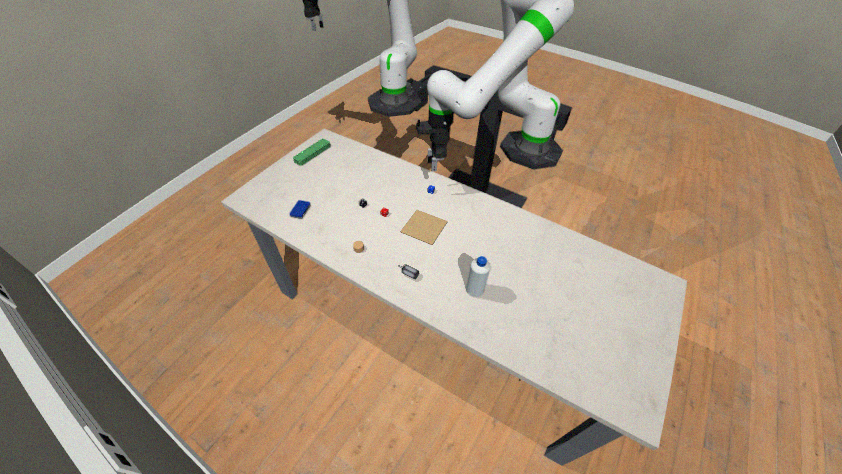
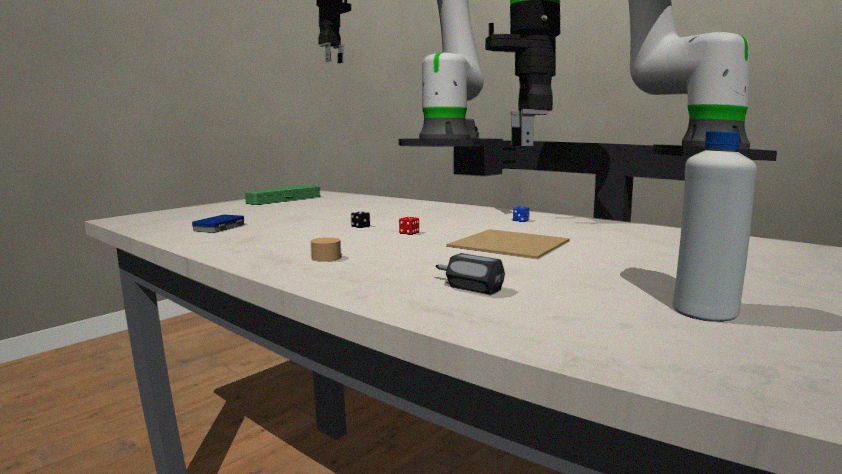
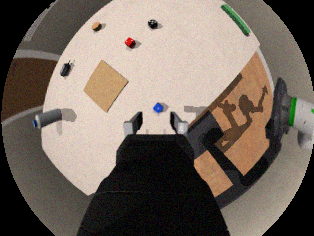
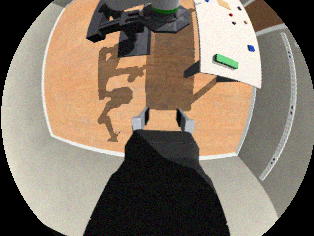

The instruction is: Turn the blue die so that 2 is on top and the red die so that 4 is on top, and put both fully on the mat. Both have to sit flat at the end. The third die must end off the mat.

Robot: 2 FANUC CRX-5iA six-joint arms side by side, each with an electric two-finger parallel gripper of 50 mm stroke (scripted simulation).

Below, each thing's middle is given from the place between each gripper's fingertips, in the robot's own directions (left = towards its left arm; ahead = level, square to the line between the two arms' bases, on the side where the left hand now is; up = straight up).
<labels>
Right now my left hand (image 2: pixel 521 145) is 19 cm short of the tan mat (image 2: pixel 533 246), 16 cm above it and 8 cm to the right of it. Also, from my left hand: dark screwdriver-like tool (image 2: pixel 480 274): 41 cm ahead, 15 cm to the left, 14 cm below; then white bottle (image 2: pixel 719 188): 39 cm to the left, 35 cm ahead, 8 cm below.
I see my right gripper (image 2: pixel 334 62) 100 cm to the right of the tan mat, 56 cm short of it and 44 cm above it. Round my right hand: dark screwdriver-like tool (107 cm to the left, 78 cm ahead, 42 cm below).
</labels>
